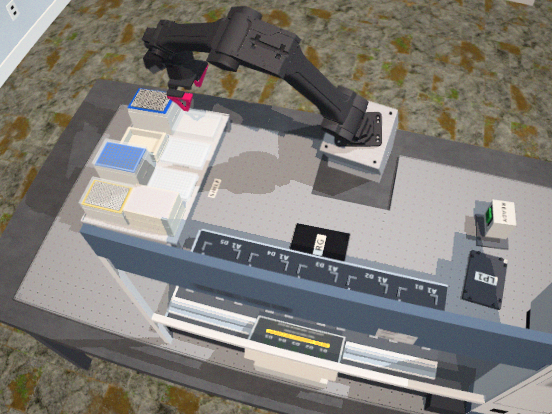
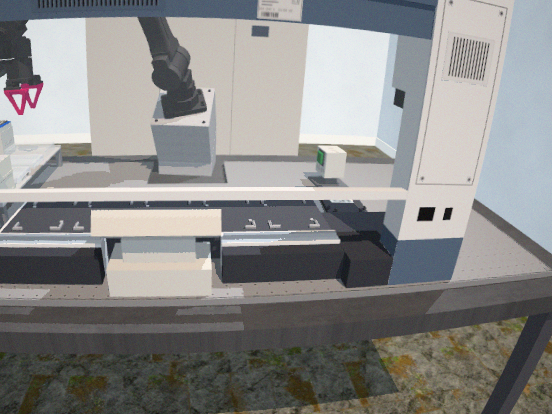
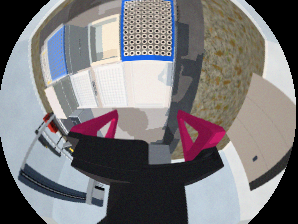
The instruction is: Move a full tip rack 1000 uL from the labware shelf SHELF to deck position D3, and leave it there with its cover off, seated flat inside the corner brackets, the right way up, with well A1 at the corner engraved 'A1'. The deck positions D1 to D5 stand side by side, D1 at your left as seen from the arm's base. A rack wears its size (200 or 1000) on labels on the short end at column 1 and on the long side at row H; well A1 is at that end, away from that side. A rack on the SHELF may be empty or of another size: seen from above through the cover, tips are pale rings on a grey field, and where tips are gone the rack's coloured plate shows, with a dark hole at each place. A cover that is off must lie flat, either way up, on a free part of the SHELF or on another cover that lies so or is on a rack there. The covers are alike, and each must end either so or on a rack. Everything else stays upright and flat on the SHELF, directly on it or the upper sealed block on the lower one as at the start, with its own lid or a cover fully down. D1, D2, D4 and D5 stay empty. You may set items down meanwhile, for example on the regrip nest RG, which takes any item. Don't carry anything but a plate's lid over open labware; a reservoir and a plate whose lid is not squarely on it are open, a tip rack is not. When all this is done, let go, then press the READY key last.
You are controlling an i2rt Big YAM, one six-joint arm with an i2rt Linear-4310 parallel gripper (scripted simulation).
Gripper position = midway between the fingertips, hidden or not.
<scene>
In view: my gripper (image 1: pixel 192 98), a blue-rimmed tip rack (image 1: pixel 151 110), a cream reservoir (image 1: pixel 133 135), a pale sealed block (image 1: pixel 149 205), a clear rack cover (image 1: pixel 194 124), a clear rack cover (image 1: pixel 116 156) and a ready key box (image 1: pixel 494 234).
The cream reservoir shows as well in image 3 (image 3: pixel 104 46). My gripper is seen too in image 3 (image 3: pixel 147 113). Image 2 misses the cream reservoir: it is out of frame.
</scene>
